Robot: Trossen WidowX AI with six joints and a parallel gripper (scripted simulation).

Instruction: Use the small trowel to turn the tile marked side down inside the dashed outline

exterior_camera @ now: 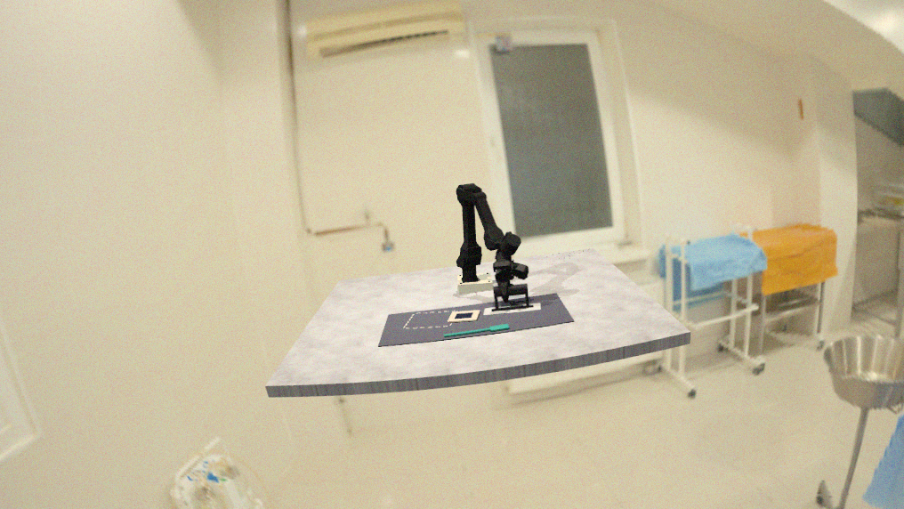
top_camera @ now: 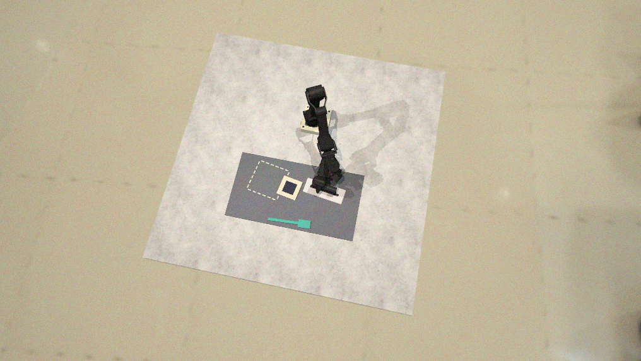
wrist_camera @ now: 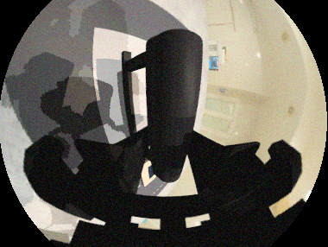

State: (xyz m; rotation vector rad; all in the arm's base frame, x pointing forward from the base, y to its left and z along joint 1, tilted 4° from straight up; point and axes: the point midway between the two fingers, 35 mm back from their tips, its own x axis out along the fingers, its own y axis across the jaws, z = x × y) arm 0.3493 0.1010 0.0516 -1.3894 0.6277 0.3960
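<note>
My gripper tip is now 20 mm short of the dark grey mat, 110 mm to the left of it and 70 mm above it. The rest, counted from my gripper tip: trowel (160 mm ahead, 100 mm to the right, 50 mm below); then cream tile (10 mm behind, 150 mm to the right, 40 mm below).
</note>
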